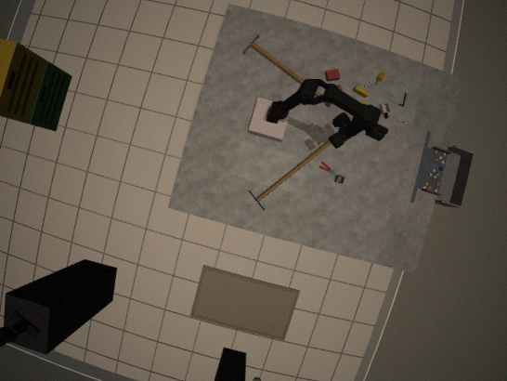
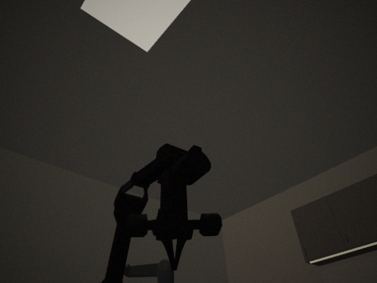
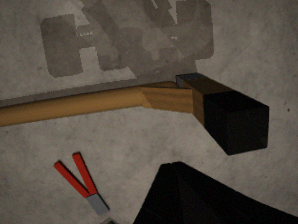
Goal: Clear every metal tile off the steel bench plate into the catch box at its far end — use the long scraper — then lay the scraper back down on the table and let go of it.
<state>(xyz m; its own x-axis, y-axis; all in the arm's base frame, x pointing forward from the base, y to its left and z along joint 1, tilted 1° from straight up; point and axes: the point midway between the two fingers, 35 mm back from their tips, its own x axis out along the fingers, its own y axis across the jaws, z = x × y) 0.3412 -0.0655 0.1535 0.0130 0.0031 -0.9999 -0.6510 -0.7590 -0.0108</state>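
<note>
Right now my gripper tip is 18 cm to the left of the long scraper, 15 cm past it and 11 cm above it. The rest, counted from my gripper tip: yellow ring: 27 cm to the left, 17 cm below, 17 cm ahead; then brown block: 31 cm to the left, 16 cm below, 2 cm behind; then small box: 19 cm to the right, 17 cm below, 11 cm ahead.
</note>
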